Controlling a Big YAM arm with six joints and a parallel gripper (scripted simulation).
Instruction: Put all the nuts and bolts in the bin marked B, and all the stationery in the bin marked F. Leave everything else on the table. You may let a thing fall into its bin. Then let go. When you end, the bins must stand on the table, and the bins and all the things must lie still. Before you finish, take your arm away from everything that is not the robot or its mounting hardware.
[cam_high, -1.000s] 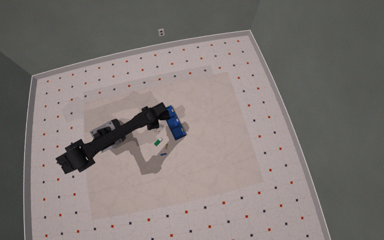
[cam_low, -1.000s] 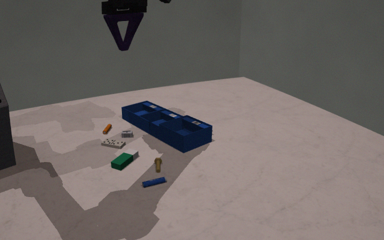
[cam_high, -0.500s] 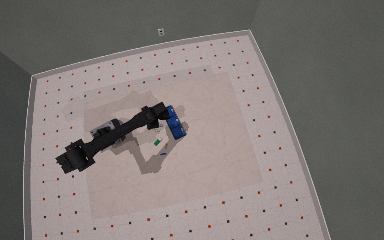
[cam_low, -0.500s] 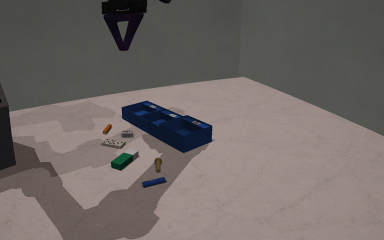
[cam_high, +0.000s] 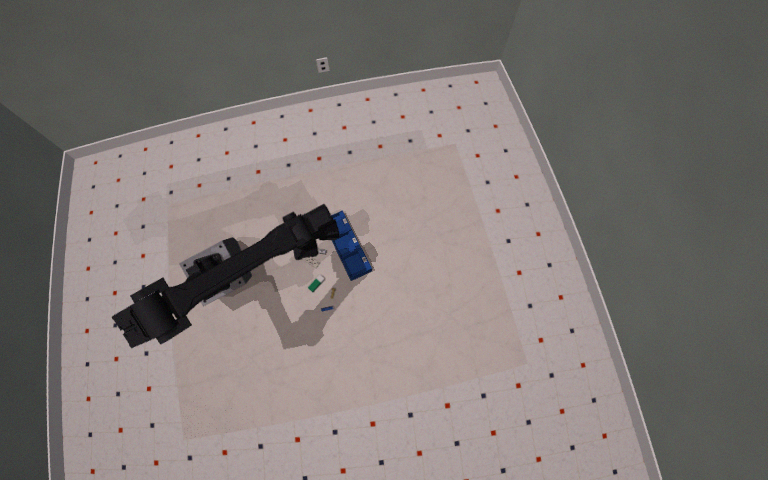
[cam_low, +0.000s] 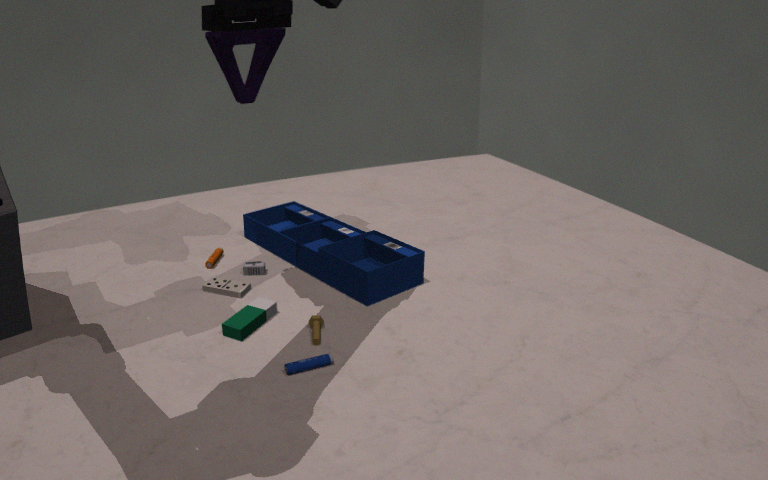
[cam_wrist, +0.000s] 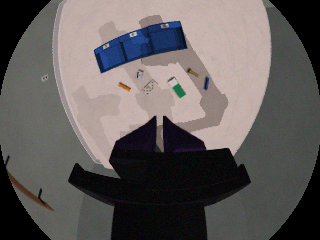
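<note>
My hand is 12 cm short of the blue three-part bin, 5 cm to the right of it and 20 cm above it. From my hand the other things lie so: white domino (2 cm behind, 3 cm to the left, 21 cm below); grey metal piece (2 cm ahead, 6 cm to the left, 21 cm below); green block (2 cm behind, 5 cm to the right, 21 cm below).
</note>
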